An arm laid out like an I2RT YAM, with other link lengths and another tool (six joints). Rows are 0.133 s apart.
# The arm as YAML. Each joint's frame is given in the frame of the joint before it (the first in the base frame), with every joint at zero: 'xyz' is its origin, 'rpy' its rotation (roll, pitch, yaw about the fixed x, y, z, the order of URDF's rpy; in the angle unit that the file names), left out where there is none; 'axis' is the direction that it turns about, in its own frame. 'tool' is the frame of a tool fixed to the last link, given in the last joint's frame.
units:
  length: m
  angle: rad
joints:
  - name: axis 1
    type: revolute
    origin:
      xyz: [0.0, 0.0, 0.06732]
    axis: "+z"
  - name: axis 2
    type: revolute
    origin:
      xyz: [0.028, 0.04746, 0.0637]
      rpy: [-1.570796, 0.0, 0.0]
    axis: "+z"
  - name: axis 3
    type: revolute
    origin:
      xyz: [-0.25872, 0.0, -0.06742]
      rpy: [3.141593, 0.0, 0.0]
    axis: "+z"
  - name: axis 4
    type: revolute
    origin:
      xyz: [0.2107, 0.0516, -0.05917]
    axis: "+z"
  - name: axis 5
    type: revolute
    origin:
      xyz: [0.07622, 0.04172, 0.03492]
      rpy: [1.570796, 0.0, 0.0]
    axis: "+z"
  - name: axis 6
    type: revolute
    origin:
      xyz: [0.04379, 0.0, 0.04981]
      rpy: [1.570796, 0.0, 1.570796]
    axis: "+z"
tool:
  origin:
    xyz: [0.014, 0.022, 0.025]
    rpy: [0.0, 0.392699, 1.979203]
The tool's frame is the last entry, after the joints.
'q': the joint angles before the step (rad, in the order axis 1, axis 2, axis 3, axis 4, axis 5, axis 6). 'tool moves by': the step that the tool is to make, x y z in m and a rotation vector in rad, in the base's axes. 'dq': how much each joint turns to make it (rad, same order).
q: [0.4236 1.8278 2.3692 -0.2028 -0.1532 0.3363]
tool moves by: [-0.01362 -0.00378 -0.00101 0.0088 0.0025 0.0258]
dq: [0.0008 -0.0762 -0.1129 0.0408 -0.0205 0.0171]
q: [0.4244 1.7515 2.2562 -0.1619 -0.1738 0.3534]
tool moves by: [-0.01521 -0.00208 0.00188 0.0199 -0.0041 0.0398]
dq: [0.0049 -0.0652 -0.0831 0.0351 -0.0271 0.0279]
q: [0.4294 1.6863 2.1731 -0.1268 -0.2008 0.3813]
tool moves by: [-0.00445 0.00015 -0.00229 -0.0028 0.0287 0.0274]
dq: [-0.0001 -0.0126 -0.0065 -0.0294 -0.0226 0.0186]
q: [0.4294 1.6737 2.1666 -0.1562 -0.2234 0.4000]
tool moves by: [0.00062 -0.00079 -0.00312 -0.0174 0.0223 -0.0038]
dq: [-0.0023 0.0035 0.0110 -0.0366 -0.0007 -0.0069]
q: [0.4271 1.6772 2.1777 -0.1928 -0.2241 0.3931]
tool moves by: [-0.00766 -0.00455 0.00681 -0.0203 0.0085 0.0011]
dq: [-0.0035 0.0011 0.0630 -0.0810 -0.0088 -0.0133]
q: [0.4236 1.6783 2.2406 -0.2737 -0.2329 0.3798]
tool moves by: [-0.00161 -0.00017 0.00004 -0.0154 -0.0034 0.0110]
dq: [-0.0007 -0.0023 0.0033 -0.0117 -0.0156 -0.0118]
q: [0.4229 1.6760 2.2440 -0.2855 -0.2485 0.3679]
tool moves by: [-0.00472 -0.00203 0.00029 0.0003 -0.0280 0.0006]
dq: [0.0003 -0.0347 -0.0607 0.0489 -0.0035 -0.0110]
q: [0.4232 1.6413 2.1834 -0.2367 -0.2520 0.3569]
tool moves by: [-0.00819 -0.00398 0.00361 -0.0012 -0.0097 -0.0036]
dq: [0.0001 -0.0267 -0.0126 -0.0073 0.0019 -0.0061]
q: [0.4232 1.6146 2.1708 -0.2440 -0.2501 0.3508]
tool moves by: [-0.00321 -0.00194 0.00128 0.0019 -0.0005 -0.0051]
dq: [-0.0003 -0.0107 -0.0043 -0.0052 0.0050 0.0000]
